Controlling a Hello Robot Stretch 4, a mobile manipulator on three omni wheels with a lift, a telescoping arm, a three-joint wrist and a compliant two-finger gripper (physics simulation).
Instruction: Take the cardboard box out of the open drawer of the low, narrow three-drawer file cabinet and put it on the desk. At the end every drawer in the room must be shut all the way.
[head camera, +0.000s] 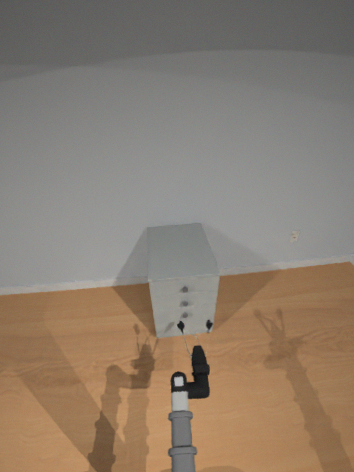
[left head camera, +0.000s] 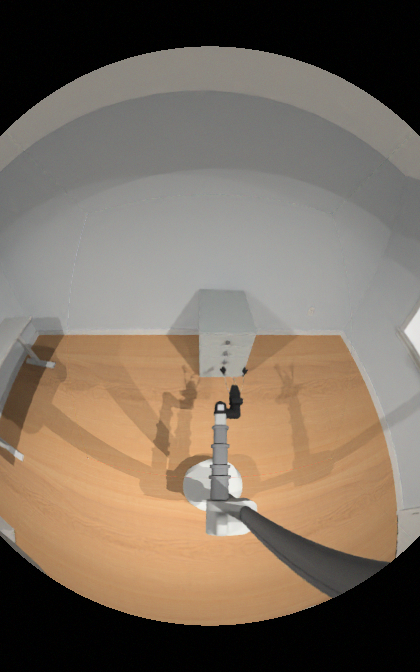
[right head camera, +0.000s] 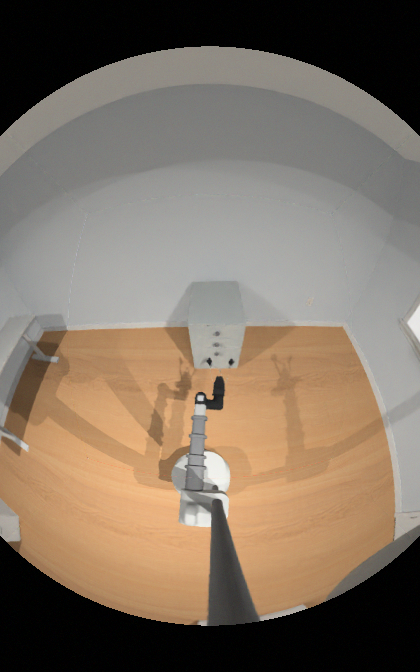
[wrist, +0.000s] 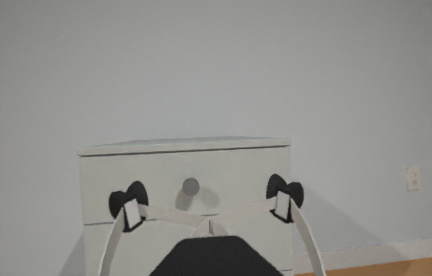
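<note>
A grey-white three-drawer cabinet stands against the wall. Its three drawer fronts look flush and shut, each with a round grey knob; the top knob shows clearly. My gripper is open and empty, its black fingertips spread wide in front of the cabinet. In the wrist view the top knob shows between the fingertips and a little above them. No cardboard box shows. A pale desk-like table is partly in view at the left edge.
The table has white feet on the wood floor. The wall behind the cabinet carries a power outlet. A pale furniture corner shows at lower left, and another pale piece at the right edge.
</note>
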